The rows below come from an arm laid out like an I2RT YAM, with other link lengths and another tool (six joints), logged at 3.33 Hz.
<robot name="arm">
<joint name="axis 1" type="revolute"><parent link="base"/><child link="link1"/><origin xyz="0 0 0.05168"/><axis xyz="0 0 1"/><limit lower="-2.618" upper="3.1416"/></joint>
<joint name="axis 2" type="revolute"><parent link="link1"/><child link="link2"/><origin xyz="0.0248 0.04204 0.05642"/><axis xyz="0 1 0"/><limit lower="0" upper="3.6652"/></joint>
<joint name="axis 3" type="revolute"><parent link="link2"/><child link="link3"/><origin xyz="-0.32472 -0.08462 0"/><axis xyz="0 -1 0"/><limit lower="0" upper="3.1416"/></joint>
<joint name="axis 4" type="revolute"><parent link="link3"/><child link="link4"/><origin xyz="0.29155 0.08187 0.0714"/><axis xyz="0 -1 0"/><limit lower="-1.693" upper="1.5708"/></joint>
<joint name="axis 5" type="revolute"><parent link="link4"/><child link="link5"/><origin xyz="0.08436 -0.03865 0.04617"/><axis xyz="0 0 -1"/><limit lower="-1.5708" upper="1.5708"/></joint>
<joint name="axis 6" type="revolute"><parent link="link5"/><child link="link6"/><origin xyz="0.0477 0 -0.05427"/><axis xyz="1 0 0"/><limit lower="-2.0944" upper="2.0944"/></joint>
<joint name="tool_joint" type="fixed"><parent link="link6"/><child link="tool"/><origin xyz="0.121 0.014 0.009" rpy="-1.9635 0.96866 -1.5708"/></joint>
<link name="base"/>
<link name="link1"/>
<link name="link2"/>
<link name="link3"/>
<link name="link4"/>
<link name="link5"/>
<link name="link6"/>
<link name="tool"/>
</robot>
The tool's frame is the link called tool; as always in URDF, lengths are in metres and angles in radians.
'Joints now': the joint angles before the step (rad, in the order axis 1, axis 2, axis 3, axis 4, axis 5, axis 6). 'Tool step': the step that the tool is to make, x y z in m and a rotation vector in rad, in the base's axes. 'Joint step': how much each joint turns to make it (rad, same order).
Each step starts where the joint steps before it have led.
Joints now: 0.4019 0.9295 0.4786 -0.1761 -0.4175 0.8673
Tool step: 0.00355 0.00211 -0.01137 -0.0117 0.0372 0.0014
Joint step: 0.0004 0.0473 0.0026 0.0069 -0.0031 0.0026
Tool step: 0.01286 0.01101 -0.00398 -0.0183 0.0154 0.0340
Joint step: 0.0075 0.0958 0.0451 0.0179 -0.0138 -0.0275
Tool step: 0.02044 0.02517 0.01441 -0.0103 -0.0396 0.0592
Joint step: 0.0390 0.1056 0.0934 0.0287 0.0008 -0.0362
